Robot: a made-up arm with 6 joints.
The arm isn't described. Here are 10 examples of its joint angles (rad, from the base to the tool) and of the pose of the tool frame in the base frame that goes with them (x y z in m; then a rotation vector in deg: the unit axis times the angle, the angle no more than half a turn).
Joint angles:
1: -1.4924 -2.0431 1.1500 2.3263 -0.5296 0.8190
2: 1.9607 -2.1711 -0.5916 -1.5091 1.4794 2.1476
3: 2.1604 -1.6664 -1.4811 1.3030 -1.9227 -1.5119
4: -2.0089 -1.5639 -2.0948 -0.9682 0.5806 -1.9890
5: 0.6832 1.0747 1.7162 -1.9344 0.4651 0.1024
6: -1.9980 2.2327 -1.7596 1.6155 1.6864 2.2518
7: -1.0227 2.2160 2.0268 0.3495 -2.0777 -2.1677
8: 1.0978 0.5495 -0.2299 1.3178 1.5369 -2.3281
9: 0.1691 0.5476 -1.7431 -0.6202 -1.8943 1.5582
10: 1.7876 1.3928 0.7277 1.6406 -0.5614 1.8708
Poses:
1: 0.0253 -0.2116 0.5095 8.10 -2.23 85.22
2: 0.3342 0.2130 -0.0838 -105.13 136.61 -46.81
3: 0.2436 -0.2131 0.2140 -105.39 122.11 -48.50
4: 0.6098 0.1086 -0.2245 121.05 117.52 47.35
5: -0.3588 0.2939 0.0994 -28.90 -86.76 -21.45
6: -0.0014 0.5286 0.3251 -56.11 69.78 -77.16
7: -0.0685 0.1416 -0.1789 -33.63 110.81 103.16
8: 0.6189 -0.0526 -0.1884 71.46 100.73 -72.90
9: 0.4444 -0.3103 -0.2634 -125.72 -35.95 -46.23
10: 0.3430 0.3277 0.2351 -24.48 19.98 -68.65
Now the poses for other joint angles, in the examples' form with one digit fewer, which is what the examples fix.
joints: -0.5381 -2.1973 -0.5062 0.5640 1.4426 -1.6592
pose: -0.556 0.241 0.184 -48.2 96.9 81.9
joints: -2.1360 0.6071 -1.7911 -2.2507 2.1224 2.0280
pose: -0.252 -0.321 0.259 -78.4 -66.5 16.3
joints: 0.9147 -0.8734 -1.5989 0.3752 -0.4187 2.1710
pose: -0.310 -0.522 0.228 42.0 -54.9 72.4
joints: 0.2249 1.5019 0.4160 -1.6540 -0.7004 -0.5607
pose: 0.215 0.027 0.417 -6.0 29.1 -39.8
